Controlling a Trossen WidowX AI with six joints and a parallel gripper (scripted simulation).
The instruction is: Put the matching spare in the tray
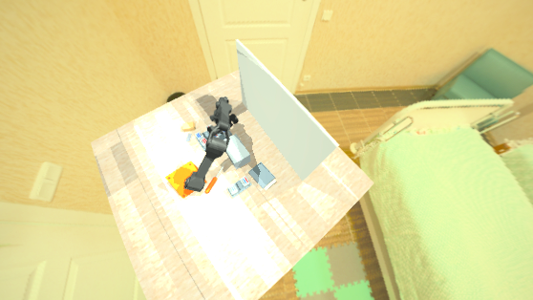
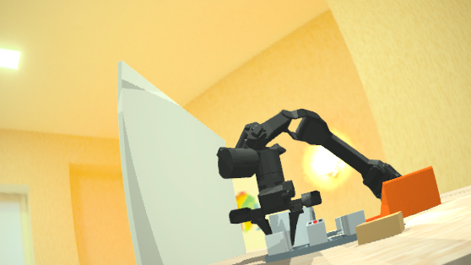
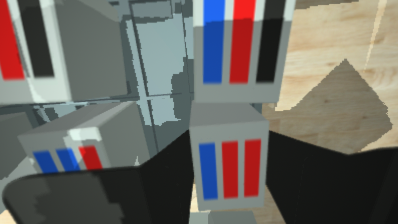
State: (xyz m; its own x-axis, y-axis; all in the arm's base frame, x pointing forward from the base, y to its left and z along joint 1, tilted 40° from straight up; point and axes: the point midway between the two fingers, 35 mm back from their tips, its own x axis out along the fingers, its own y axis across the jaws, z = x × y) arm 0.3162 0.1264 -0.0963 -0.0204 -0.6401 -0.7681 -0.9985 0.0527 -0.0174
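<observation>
Now: gripper tip 100 mm past the striped spare, 340 mm to the left of it and 20 mm below it. From my gripper tip the other things lie so: tan block 160 mm behind, 190 mm to the left; then grey mounted unit 30 mm behind, 160 mm to the right, 30 mm above.
</observation>
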